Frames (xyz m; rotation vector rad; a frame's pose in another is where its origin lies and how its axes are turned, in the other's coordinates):
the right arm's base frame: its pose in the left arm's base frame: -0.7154 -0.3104 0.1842 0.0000 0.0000 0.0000
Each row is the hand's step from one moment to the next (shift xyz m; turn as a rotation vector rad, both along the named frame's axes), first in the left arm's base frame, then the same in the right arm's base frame.
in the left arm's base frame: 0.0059 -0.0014 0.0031 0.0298 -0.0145 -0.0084
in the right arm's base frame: 0.0059 -0.0014 0.0031 0.0298 -0.0145 -0.0084
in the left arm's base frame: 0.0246 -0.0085 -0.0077 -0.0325 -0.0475 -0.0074
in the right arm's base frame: 0.0246 -0.0085 -0.0077 -0.0325 -0.0475 -0.0074
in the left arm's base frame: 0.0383 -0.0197 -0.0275 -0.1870 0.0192 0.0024
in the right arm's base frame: 0.0383 -0.0197 -0.0275 -0.1870 0.0192 0.0024
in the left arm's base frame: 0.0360 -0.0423 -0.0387 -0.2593 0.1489 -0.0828
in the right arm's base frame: 0.0360 -0.0423 -0.0387 -0.2593 0.1489 -0.0828
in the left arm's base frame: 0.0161 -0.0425 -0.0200 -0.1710 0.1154 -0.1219
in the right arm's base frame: 0.0161 -0.0425 -0.0200 -0.1710 0.1154 -0.1219
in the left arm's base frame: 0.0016 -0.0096 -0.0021 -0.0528 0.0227 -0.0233
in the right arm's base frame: 0.0016 -0.0096 -0.0021 -0.0528 0.0227 -0.0233
